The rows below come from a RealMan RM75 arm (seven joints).
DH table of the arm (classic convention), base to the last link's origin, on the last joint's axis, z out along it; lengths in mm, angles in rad. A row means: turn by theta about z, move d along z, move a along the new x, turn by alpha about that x. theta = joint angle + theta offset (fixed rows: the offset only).
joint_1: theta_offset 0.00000, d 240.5, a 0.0, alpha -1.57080
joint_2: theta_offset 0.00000, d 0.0, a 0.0, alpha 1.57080
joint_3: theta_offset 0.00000, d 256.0, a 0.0, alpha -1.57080
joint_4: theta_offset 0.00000, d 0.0, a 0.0, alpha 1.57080
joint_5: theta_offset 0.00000, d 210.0, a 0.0, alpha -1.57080
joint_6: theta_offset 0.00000, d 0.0, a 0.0, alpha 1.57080
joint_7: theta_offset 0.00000, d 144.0, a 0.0, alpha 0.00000
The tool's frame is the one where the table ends.
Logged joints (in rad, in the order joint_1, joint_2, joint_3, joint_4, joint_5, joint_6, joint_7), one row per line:
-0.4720, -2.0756, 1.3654, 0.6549, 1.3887, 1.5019, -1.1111
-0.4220, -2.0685, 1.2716, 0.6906, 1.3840, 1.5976, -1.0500
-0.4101, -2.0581, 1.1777, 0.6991, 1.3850, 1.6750, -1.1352
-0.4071, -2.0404, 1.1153, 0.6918, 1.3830, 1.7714, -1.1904
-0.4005, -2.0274, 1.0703, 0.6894, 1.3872, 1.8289, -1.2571
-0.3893, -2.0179, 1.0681, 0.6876, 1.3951, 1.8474, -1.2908
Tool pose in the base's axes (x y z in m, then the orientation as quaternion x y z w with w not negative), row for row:
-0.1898, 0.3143, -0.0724, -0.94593, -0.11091, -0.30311, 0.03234
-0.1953, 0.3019, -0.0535, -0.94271, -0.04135, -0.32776, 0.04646
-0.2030, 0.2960, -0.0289, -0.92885, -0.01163, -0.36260, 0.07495
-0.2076, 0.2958, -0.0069, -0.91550, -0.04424, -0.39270, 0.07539
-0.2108, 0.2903, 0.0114, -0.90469, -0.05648, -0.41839, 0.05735
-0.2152, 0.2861, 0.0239, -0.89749, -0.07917, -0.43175, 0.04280
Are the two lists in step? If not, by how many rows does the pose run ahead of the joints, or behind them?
The pose runs 1 row behind the joints: the pose in row i belongs to the joints in row i - 1.
